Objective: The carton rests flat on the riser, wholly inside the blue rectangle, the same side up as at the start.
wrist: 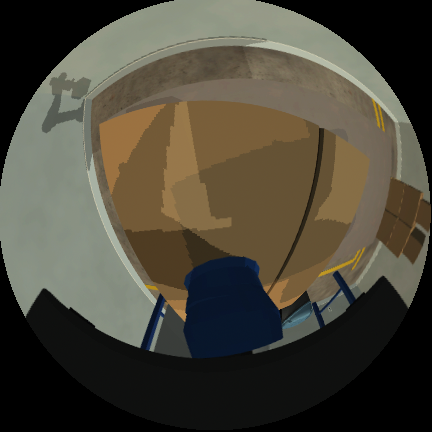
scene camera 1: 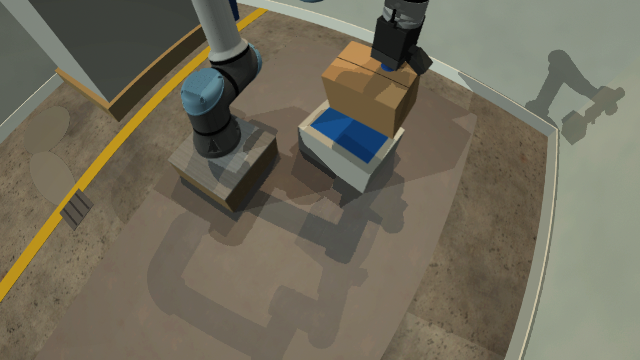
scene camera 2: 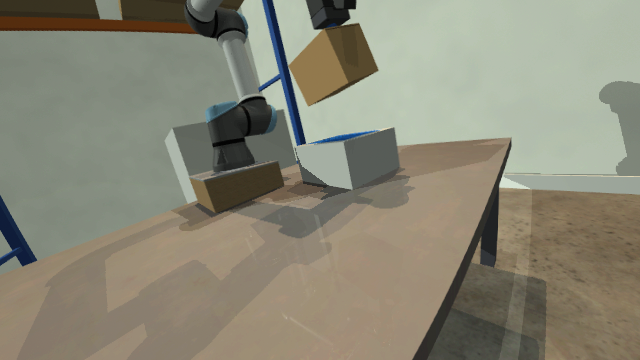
my suction cup: holds a brown carton (scene camera 1: 356, 85)
a riser (scene camera 1: 356, 153): on the table
